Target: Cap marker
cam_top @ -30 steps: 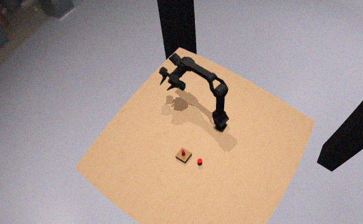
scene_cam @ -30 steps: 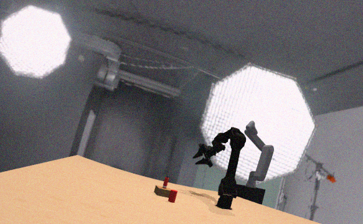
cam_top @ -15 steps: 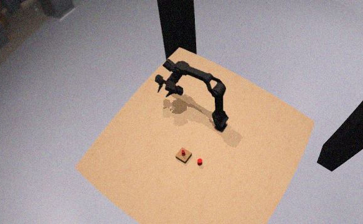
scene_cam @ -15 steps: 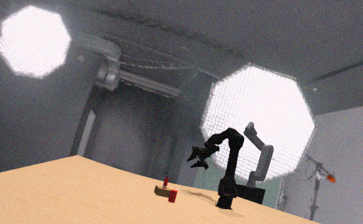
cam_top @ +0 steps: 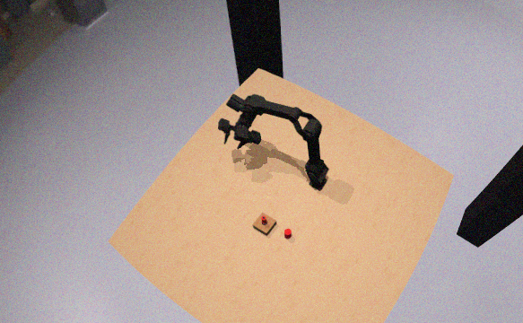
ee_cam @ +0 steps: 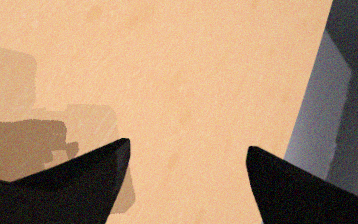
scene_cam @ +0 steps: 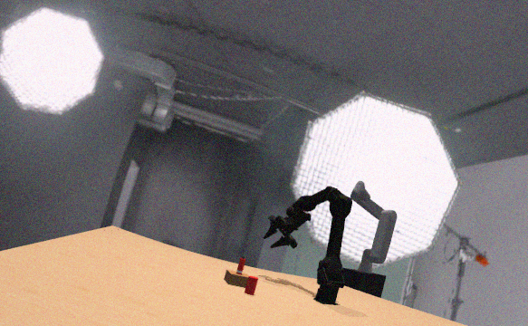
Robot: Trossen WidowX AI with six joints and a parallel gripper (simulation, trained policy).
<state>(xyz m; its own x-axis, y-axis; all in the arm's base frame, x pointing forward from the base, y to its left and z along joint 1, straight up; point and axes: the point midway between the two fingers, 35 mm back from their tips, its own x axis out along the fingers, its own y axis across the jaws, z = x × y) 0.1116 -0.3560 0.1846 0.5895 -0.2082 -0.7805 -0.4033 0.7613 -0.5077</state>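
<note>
Now: the red marker 17 cm ahead of my gripper tip, 28 cm to the left of it and 8 cm below it. Round my gripper tip: red cap (16 cm ahead, 39 cm to the left, 13 cm below); then wooden holder block (17 cm ahead, 28 cm to the left, 14 cm below).
</note>
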